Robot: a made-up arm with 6 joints. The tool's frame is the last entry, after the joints.
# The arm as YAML. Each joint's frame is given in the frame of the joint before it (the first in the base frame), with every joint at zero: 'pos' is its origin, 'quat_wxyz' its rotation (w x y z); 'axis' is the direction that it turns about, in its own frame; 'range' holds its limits. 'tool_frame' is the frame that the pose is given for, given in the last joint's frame.
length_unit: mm
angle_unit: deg
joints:
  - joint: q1
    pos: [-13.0, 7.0, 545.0]
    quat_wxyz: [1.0, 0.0, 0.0, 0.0]
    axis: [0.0, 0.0, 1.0]
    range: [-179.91, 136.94]
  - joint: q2
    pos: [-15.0, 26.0, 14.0]
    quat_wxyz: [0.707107, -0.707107, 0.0, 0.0]
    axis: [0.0, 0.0, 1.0]
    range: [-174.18, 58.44]
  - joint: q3
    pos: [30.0, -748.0, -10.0]
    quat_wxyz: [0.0, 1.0, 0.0, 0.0]
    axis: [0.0, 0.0, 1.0]
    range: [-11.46, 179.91]
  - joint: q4
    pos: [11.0, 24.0, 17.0]
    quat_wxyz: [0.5, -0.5, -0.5, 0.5]
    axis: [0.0, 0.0, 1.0]
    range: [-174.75, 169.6]
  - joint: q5
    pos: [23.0, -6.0, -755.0]
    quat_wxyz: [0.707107, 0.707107, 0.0, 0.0]
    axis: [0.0, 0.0, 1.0]
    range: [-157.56, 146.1]
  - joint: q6
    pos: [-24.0, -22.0, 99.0]
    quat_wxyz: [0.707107, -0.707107, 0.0, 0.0]
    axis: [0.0, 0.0, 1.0]
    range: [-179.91, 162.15]
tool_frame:
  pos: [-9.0, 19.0, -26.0]
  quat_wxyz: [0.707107, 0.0, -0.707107, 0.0]
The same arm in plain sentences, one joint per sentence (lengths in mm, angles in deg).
The arm has six revolute joints in a row. What follows holds with every joint at zero, and every direction is one of the base frame's. Joint 1 sits 13 mm along -x and 7 mm along +y and 545 mm along +z from the base frame's origin and turns about +z, from -179.91 to 136.94 deg. Joint 2 sits 15 mm along -x and 26 mm along +y and 14 mm along +z from joint 1 and turns about +y, from -174.18 to 58.44 deg. Joint 3 sits 30 mm along +x and 10 mm along -y and 748 mm along +z from joint 2 and turns about -y, from -11.46 to 179.91 deg. Joint 4 sits 11 mm along +x and 17 mm along -y and 24 mm along +z from joint 3 and turns about -x, from -174.75 to 169.6 deg. Joint 5 sits 755 mm along +x and 6 mm along -y and 23 mm along +z from joint 4 and turns about -y, from -157.56 to 146.1 deg. Joint 6 sits 22 mm along +x and 99 mm along -y and 24 mm along -z from joint 5 and turns about -x, from -179.91 to 162.15 deg. The tool frame, which is the frame that the pose is given for, sits 26 mm along +x and 19 mm along +y and 9 mm along -z from joint 6; its axes are the base frame's turned by roll 180, pitch 0 and yaw 180 deg (as in URDF: about the fixed x, then y, then z).
